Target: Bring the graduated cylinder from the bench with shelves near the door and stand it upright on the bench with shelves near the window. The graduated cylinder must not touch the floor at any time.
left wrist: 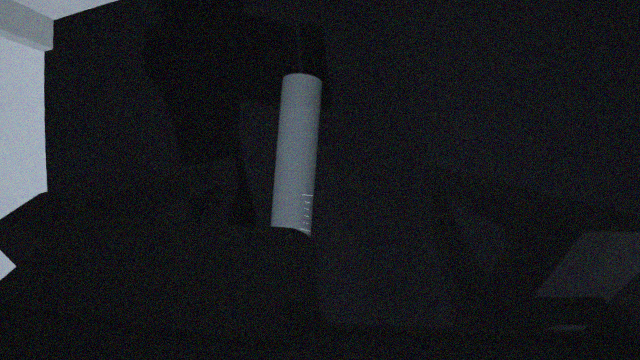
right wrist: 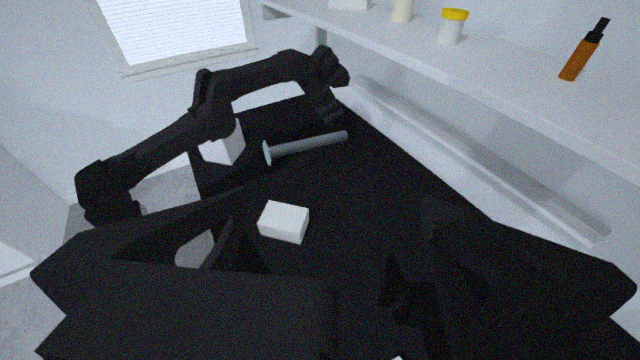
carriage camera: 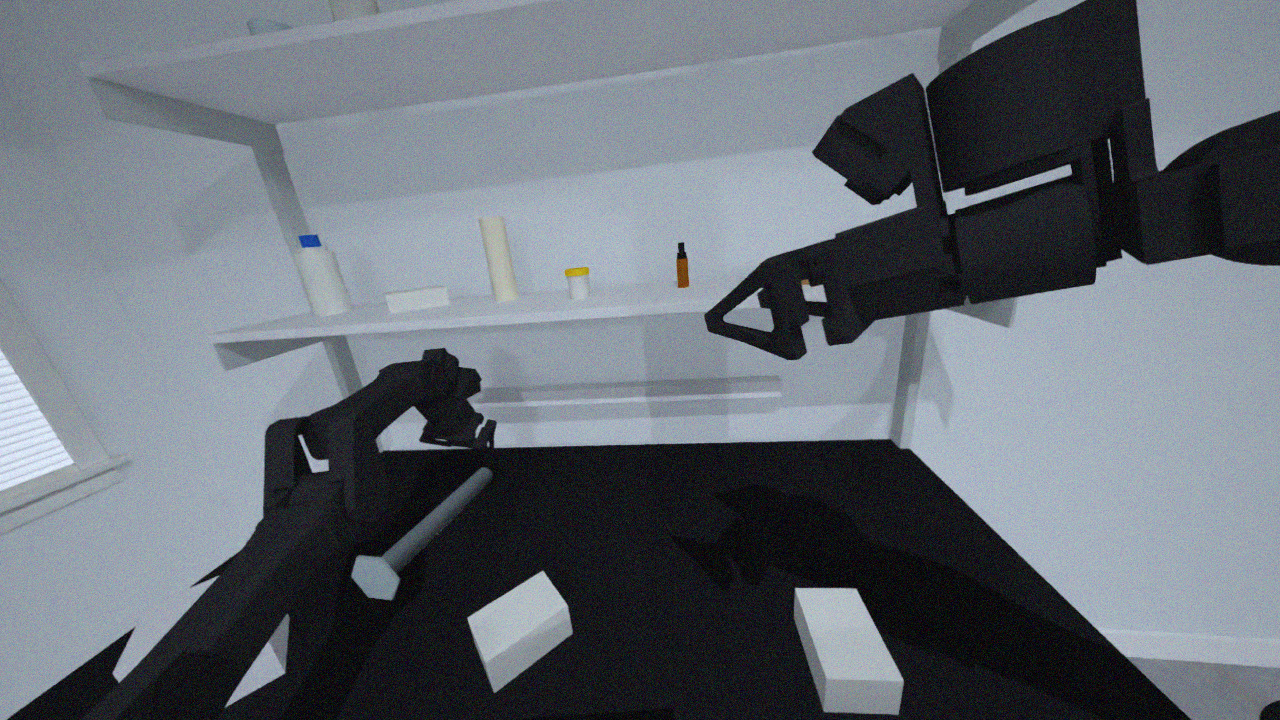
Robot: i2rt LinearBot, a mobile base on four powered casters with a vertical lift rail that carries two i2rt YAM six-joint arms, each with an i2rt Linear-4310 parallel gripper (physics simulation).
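Frame: origin at the left arm's base, x left, y back, z up, level; metres.
Where they show: left gripper, fingertip midpoint: [left wrist: 329,171] [right wrist: 333,117] [carriage camera: 471,446]; right gripper, fingertip midpoint: [right wrist: 334,200] [carriage camera: 735,310].
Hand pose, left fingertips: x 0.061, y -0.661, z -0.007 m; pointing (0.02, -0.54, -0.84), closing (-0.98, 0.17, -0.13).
Things, the pixels of their top centre, and the offset from my left fingertips. "pt": a spot on its surface instead. Level surfaces: height alone.
- graduated cylinder, surface spot: [left wrist: 297,150] pt dx +0.047, dy -0.028, dz -0.116 m
- black bench top, its level: dz -0.162 m
- blue-capped bottle, surface spot: [carriage camera: 322,282] pt dx +0.323, dy -0.153, dz +0.369 m
- white box, surface spot: [carriage camera: 418,299] pt dx +0.097, dy -0.119, dz +0.316 m
- cream cylinder, surface spot: [carriage camera: 498,259] pt dx -0.098, dy -0.118, dz +0.386 m
- yellow-lidded jar, surface spot: [carriage camera: 578,283] pt dx -0.275, dy -0.050, dz +0.327 m
- amber bottle, surface spot: [carriage camera: 682,270] pt dx -0.493, dy -0.082, dz +0.331 m
- window, surface spot: [carriage camera: 31,429] pt dx +1.247, dy -0.201, dz +0.054 m
The graduated cylinder [carriage camera: 438,521] [left wrist: 297,150] [right wrist: 310,143] is a grey-blue tube with a hexagonal base. It lies on its side on the black bench top [carriage camera: 608,519] [right wrist: 360,200], base toward the lower left in the carriage view. In the left wrist view its lower part is hidden behind a dark shape; scale marks show. My left gripper [carriage camera: 469,438] [right wrist: 333,117] is open and empty, above and apart from the tube's rim end. My right gripper [carriage camera: 716,320] is open and empty, raised high over the bench at the right.
White blocks [carriage camera: 519,626] [carriage camera: 845,649] [right wrist: 282,222] lie on the bench; another [carriage camera: 264,662] [right wrist: 225,147] is partly behind the left arm. The shelf above holds a blue-capped bottle [carriage camera: 322,282], white box [carriage camera: 418,299], cream cylinder [carriage camera: 498,259], yellow-lidded jar [carriage camera: 578,283] and amber bottle [carriage camera: 682,270]. A window [carriage camera: 31,429] is at left.
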